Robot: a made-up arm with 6 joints. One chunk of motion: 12 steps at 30 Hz.
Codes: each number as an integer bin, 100 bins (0 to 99) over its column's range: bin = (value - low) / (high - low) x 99, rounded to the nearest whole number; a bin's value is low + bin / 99 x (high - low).
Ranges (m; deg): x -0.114..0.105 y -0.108..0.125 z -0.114..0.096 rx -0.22..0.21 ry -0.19..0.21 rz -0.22..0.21
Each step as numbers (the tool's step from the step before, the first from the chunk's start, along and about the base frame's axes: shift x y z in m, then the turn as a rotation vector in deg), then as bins.
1 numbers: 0.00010 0.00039 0.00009 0.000 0.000 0.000
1 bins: 52 46 54 51 47 51
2 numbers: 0.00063 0.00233 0.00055 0.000 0.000 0.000
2 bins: 52 47 54 51 47 51
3 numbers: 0.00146 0.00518 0.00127 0.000 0.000 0.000
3 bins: 52 48 54 51 47 51
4 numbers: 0.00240 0.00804 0.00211 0.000 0.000 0.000
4 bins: 53 49 55 51 47 51
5 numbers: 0.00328 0.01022 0.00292 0.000 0.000 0.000
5 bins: 53 50 55 51 47 51
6 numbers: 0.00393 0.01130 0.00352 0.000 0.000 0.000
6 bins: 53 51 55 51 47 51
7 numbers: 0.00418 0.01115 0.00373 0.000 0.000 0.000
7 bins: 53 51 56 51 47 51
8 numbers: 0.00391 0.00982 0.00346 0.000 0.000 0.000
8 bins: 53 50 55 51 47 51
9 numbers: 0.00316 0.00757 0.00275 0.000 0.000 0.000
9 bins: 53 49 55 51 47 51
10 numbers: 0.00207 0.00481 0.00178 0.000 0.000 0.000
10 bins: 52 48 55 51 47 51
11 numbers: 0.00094 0.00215 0.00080 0.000 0.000 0.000
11 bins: 52 47 54 51 47 51
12 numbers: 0.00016 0.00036 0.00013 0.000 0.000 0.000
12 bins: 52 46 54 51 47 51
